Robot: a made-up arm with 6 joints. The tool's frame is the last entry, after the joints. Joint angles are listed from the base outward. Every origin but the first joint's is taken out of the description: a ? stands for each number. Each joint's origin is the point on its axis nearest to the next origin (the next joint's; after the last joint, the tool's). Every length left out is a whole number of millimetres.
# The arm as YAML. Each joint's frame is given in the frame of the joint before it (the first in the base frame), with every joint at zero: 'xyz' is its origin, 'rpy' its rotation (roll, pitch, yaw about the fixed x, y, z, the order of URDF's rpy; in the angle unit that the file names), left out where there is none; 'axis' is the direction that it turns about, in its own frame. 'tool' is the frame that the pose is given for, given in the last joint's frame.
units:
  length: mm
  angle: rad
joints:
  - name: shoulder
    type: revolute
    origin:
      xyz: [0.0, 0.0, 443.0]
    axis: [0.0, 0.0, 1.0]
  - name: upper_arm
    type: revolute
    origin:
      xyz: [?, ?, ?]
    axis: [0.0, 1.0, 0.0]
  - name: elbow
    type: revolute
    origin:
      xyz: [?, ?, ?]
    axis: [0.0, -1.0, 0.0]
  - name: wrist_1
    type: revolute
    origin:
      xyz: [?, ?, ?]
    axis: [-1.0, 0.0, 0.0]
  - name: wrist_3
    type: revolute
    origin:
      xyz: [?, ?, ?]
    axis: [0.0, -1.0, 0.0]
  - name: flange
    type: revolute
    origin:
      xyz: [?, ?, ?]
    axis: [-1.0, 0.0, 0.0]
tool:
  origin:
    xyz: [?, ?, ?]
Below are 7 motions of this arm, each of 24 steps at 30 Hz.
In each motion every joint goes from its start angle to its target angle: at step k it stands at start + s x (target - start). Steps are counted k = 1, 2, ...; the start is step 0. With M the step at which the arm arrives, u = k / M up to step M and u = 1 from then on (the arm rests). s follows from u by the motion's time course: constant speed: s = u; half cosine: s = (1 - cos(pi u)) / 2; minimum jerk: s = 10 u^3 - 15 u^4 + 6 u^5.
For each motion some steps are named. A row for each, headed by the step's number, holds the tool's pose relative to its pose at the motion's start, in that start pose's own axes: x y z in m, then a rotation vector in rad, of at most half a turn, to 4 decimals.
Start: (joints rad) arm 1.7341 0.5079 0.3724 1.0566 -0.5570 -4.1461
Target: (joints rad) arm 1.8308 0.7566 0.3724 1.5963 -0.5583 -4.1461
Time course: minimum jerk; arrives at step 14
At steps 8, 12, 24:
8: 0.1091 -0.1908 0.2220 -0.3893 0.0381 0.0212
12: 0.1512 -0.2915 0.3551 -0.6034 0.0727 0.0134
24: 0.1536 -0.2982 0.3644 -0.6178 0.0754 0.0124

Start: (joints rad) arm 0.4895 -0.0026 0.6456 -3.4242 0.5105 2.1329
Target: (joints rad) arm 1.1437 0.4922 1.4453 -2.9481 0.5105 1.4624
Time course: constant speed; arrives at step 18
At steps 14, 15, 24:
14: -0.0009 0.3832 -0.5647 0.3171 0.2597 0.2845
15: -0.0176 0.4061 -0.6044 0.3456 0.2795 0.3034
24: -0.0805 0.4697 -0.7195 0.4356 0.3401 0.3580

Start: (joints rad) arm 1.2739 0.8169 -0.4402 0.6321 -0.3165 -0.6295
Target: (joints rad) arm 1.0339 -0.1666 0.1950 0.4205 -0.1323 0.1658
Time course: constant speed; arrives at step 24
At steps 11, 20, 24:
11: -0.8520 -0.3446 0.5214 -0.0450 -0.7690 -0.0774
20: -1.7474 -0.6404 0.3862 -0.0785 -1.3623 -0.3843
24: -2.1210 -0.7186 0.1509 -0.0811 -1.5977 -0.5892

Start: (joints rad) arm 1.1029 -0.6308 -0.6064 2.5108 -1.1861 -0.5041
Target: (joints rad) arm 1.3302 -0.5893 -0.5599 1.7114 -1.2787 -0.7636
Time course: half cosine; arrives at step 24
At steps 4, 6, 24:
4: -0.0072 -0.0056 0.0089 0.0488 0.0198 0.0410
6: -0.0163 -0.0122 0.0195 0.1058 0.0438 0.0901
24: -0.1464 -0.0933 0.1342 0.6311 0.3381 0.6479

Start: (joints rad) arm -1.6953 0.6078 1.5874 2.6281 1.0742 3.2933
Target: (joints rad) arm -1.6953 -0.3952 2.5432 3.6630 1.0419 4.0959
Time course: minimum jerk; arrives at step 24
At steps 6, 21, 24:
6: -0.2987 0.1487 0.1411 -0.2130 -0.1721 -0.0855
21: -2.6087 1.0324 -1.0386 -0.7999 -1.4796 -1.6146
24: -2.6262 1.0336 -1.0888 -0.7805 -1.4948 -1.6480

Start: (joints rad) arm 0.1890 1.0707 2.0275 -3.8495 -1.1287 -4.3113
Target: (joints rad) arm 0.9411 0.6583 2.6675 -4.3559 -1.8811 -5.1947
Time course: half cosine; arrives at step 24
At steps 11, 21, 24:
11: 0.2463 0.5915 -0.4665 0.9212 -0.5052 0.4539
21: 0.5340 1.3050 -0.3532 1.6422 -1.2801 1.2432
24: 0.5482 1.3457 -0.3217 1.6647 -1.3419 1.3141

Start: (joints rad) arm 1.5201 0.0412 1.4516 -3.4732 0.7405 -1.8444
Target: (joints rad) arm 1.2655 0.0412 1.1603 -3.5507 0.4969 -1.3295
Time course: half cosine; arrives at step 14
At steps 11, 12, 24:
11: 0.1659 0.1221 -0.3215 -0.4870 0.2133 -0.0079
12: 0.1717 0.1287 -0.3470 -0.5191 0.2293 -0.0061
24: 0.1760 0.1339 -0.3685 -0.5458 0.2428 -0.0044

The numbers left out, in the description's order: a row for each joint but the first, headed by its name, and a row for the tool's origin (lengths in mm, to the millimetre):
upper_arm: 218.0 0.0 0.0
elbow: 0.0 0.0 805.0
wrist_1: 1345.0 0.0 133.0
wrist_3: 0.0 0.0 0.0
flange: 115.0 0.0 0.0
tool: 0.0 0.0 0.0

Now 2 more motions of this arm.
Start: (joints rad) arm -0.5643 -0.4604 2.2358 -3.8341 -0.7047 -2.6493
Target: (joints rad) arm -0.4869 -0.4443 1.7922 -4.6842 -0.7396 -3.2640
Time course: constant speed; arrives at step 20
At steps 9, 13, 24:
9: -0.1368 -0.1546 -0.2595 0.4572 0.2270 -0.3427
13: -0.2191 -0.2245 -0.3624 0.6427 0.2827 -0.5349
24: -0.3919 -0.3433 -0.5185 0.9298 0.2973 -0.9175

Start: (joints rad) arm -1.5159 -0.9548 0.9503 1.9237 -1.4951 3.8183
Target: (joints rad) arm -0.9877 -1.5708 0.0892 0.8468 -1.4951 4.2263
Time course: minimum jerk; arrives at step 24
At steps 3, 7, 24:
3: 0.0080 -0.0069 0.0008 -0.0093 0.0151 -0.0207
7: 0.0705 -0.0710 0.0089 -0.0862 0.1472 -0.1938
24: 0.1931 -0.6107 0.1275 -0.4307 1.1380 -1.1609

